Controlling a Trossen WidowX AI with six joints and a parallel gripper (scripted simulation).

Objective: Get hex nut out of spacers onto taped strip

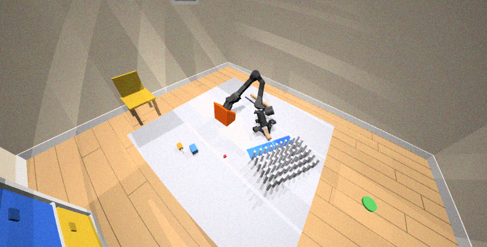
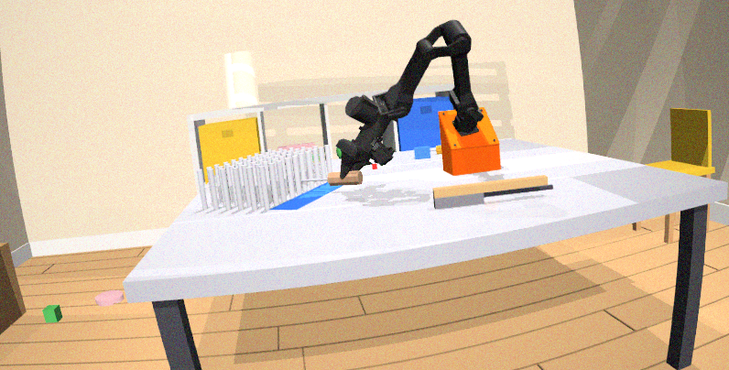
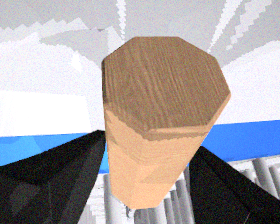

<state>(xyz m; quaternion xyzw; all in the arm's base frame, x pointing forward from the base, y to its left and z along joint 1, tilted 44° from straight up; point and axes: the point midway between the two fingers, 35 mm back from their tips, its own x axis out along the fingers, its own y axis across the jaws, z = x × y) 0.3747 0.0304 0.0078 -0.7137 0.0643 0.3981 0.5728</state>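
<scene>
Now: gripper tip 7 cm short of the blue taped strip, 5 cm to the left of it and 4 cm above it. Also, from my gripper tip: small red cube 32 cm to the right, 18 cm behind, 3 cm below; then yellow piece 48 cm behind, 45 cm to the right, 2 cm below; then blue block 41 cm to the right, 39 cm behind, 2 cm below.
</scene>
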